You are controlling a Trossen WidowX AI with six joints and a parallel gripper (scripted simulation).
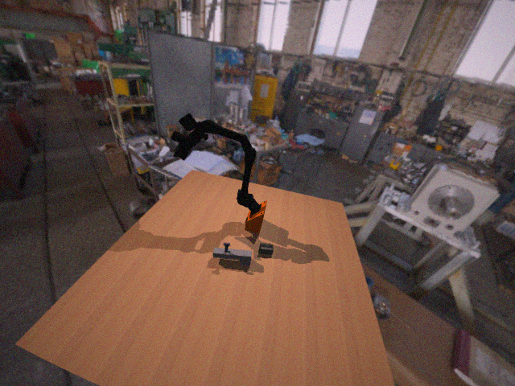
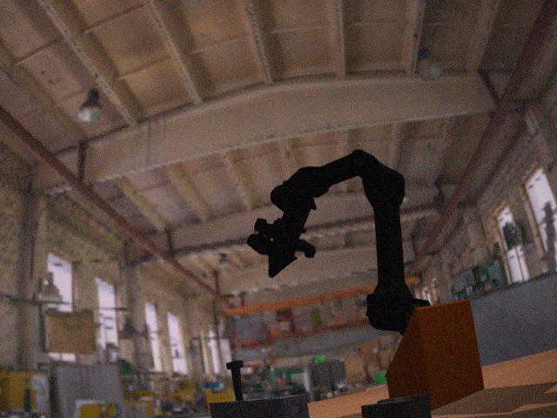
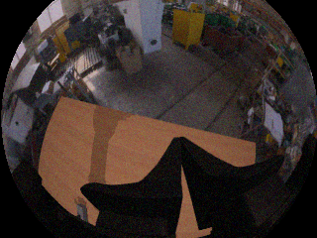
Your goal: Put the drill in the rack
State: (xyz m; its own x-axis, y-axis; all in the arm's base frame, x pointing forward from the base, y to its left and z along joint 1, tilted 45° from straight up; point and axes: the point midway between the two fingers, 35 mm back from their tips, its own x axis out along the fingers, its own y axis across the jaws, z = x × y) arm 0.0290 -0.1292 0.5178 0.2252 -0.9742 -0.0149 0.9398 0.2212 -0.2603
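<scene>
My gripper tip is 410 mm to the right of the small dark key, 270 mm above it and 260 mm short of it. Round my gripper tip: grey fixture block (450 mm to the left, 320 mm below, 250 mm ahead); dark grey rack (590 mm to the left, 340 mm below, 140 mm ahead); drill (470 mm to the left, 310 mm below, 250 mm ahead).
</scene>
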